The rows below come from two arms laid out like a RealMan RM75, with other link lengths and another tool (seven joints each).
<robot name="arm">
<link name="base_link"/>
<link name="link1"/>
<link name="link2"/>
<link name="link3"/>
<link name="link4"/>
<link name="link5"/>
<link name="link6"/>
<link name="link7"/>
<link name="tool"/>
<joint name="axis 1" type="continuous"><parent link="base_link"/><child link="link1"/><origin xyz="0 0 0.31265" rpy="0 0 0"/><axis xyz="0 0 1"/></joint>
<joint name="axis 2" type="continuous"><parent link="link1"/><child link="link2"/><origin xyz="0 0 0" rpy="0 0 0"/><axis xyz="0 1 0"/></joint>
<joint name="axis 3" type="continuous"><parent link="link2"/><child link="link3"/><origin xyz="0 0 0.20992" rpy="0 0 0"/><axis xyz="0 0 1"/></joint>
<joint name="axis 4" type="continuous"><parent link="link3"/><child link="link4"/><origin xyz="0 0 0" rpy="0 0 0"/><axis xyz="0 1 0"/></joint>
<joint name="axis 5" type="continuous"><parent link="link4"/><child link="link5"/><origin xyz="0 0 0.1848" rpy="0 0 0"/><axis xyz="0 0 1"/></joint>
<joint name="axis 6" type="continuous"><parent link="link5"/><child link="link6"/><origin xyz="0 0 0" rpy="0 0 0"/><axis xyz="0 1 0"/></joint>
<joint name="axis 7" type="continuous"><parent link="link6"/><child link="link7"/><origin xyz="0 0 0.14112" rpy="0 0 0"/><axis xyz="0 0 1"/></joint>
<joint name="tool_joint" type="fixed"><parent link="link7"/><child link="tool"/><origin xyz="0.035 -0.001 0.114" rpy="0.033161 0 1.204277"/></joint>
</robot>
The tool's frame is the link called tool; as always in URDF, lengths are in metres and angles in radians. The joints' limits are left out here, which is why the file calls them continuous.
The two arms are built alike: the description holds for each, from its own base.
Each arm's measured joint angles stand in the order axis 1, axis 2, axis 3, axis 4, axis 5, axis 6, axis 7.
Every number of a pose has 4 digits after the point. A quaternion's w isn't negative.
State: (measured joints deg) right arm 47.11 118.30 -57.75 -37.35 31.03 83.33 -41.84; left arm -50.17 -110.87 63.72 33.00 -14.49 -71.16 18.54
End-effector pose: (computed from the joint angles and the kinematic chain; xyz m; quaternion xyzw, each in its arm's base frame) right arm 0.2575 0.2780 -0.0407 -0.4373 0.8841 -0.0962 0.1340; left arm -0.3239 0.4038 0.0399 -0.9245 -0.0261 0.3643 0.1086
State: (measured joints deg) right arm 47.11 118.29 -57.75 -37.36 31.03 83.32 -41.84; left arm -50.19 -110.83 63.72 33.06 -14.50 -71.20 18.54
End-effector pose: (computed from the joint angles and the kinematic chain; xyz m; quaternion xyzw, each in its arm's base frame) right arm 0.2575 0.2781 -0.0406 -0.4373 0.8840 -0.0960 0.1341; left arm -0.3237 0.4042 0.0403 -0.9245 -0.0259 0.3644 0.1090
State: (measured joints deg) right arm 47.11 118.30 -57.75 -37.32 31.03 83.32 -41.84; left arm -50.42 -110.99 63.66 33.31 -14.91 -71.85 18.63
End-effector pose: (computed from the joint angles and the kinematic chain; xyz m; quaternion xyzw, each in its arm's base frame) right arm 0.2575 0.2779 -0.0408 -0.4372 0.8841 -0.0963 0.1339; left arm -0.3197 0.4035 0.0377 -0.9267 -0.0250 0.3598 0.1056
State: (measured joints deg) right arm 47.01 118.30 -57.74 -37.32 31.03 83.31 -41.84; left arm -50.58 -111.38 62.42 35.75 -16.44 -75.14 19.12
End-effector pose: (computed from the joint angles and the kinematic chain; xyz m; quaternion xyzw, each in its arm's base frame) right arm 0.2580 0.2775 -0.0408 -0.4364 0.8845 -0.0963 0.1339; left arm -0.3042 0.4017 0.0329 -0.9357 -0.0261 0.3377 0.0983
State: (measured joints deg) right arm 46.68 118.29 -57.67 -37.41 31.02 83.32 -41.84; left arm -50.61 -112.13 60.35 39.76 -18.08 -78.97 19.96
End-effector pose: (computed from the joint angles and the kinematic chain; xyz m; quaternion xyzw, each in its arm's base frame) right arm 0.2594 0.2765 -0.0405 -0.4340 0.8858 -0.0958 0.1338; left arm -0.2818 0.4029 0.0295 -0.9463 -0.0212 0.3077 0.0967
